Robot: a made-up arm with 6 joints.
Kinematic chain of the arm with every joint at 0, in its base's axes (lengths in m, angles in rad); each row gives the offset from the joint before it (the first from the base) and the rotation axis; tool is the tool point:
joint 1: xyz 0 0 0.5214 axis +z
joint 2: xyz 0 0 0 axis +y
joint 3: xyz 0 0 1.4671 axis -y
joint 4: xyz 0 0 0 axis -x
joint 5: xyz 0.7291 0 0 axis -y
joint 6: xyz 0 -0.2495 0 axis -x
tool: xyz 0 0 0
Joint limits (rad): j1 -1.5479..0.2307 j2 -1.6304..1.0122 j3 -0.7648..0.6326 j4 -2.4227..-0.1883 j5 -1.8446..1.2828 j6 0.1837..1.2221
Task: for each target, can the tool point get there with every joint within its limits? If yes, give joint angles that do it. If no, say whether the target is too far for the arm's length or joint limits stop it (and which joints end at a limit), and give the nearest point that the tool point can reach.
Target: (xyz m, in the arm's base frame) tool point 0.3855 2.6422 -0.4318
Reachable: no: too far | nearest point 0.1464 1.8072 1.1002 | short by 1.761 m
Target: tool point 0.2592 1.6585 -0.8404
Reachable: no: joint limits stop it (at a limit: joint 1, joint 2, joint 3) | nearest point 0.0808 0.8197 0.8409 | short by 1.887 m
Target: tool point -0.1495 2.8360 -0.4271
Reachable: no: too far | nearest point -0.2884 1.8878 1.0251 | short by 1.740 m
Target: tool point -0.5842 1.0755 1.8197
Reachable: yes | joints -1.1553 -1.1884 0.5000 -1.1567 -0.8687 1.0140
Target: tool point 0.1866 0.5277 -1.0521
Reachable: no: joint limits stop it (at a limit: joint 1, joint 2) | nearest point 0.9047 0.3572 0.5957 | short by 1.805 m
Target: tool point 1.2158 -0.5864 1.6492
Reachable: yes | joints -0.3557 0.4303 0.4435 -1.0400 -0.7138 1.0745
